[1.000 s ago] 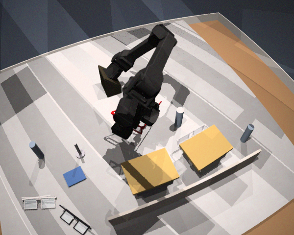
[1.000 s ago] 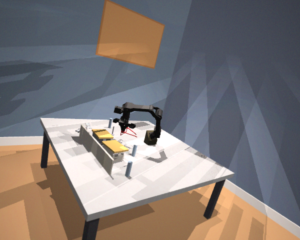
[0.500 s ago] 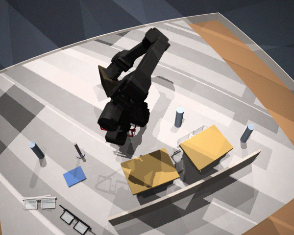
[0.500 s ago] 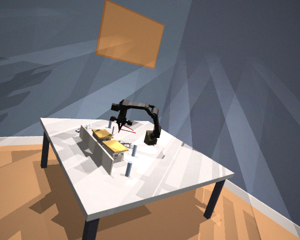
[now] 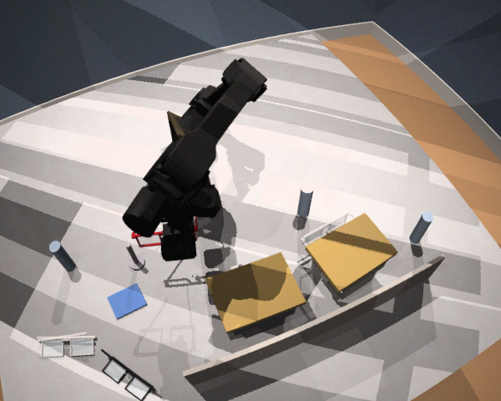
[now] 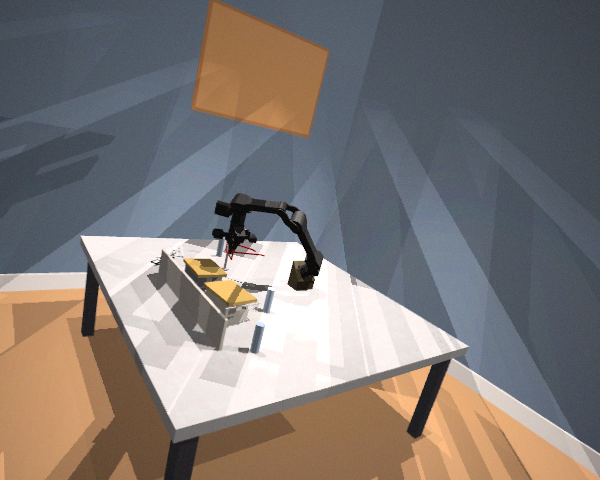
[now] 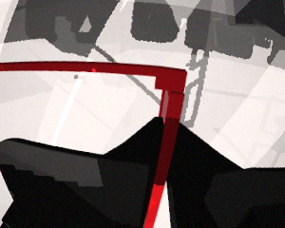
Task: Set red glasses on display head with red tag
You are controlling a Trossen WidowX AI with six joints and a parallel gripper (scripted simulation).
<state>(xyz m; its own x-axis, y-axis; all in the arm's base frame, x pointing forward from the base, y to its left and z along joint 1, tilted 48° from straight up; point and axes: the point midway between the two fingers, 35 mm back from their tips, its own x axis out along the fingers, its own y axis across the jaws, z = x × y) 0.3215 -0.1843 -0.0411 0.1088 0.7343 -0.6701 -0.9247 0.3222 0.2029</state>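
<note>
The post lies 11 cm to the right of my gripper tip, 10 cm below it and 7 cm behind it. From my gripper tip the other things lie so: long grey board: 29 cm ahead, 17 cm to the left, 7 cm below; then blue square: 17 cm to the right, 12 cm below, 2 cm ahead.
</note>
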